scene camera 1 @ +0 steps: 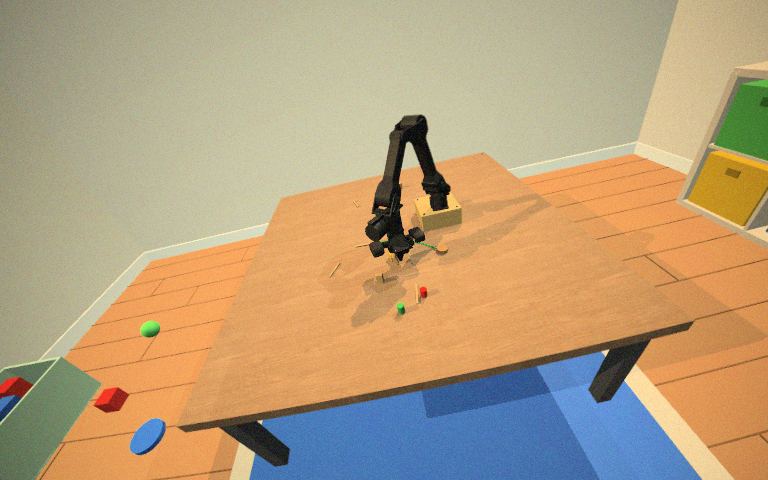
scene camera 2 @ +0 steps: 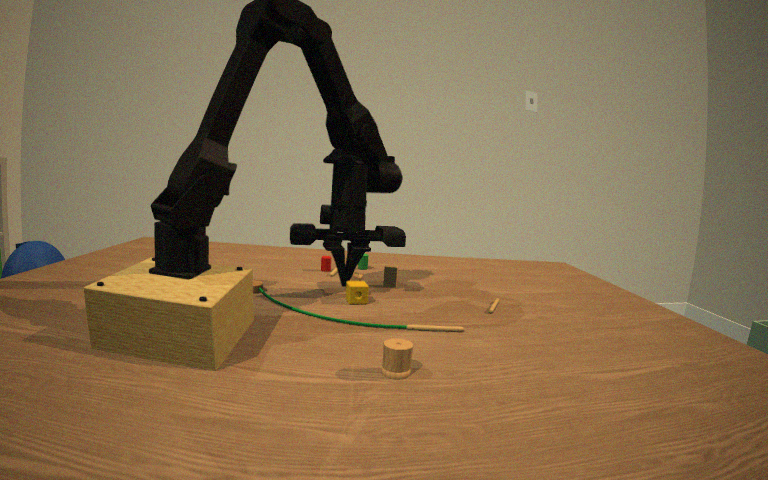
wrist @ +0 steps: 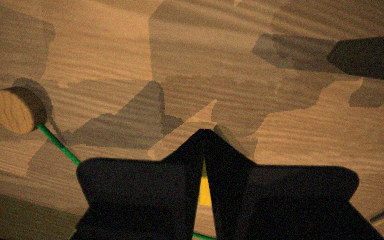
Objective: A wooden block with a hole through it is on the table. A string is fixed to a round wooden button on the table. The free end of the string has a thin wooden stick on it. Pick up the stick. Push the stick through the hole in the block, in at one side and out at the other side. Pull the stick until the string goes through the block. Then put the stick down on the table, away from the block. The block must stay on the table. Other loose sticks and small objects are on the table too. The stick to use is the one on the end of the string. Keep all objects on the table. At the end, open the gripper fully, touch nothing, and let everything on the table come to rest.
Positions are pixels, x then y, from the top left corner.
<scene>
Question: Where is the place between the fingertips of my gripper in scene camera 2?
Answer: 344, 286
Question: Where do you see a wooden cylinder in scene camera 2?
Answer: At 397, 354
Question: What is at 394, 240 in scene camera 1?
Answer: My gripper.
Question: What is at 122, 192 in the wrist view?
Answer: My gripper.
</scene>
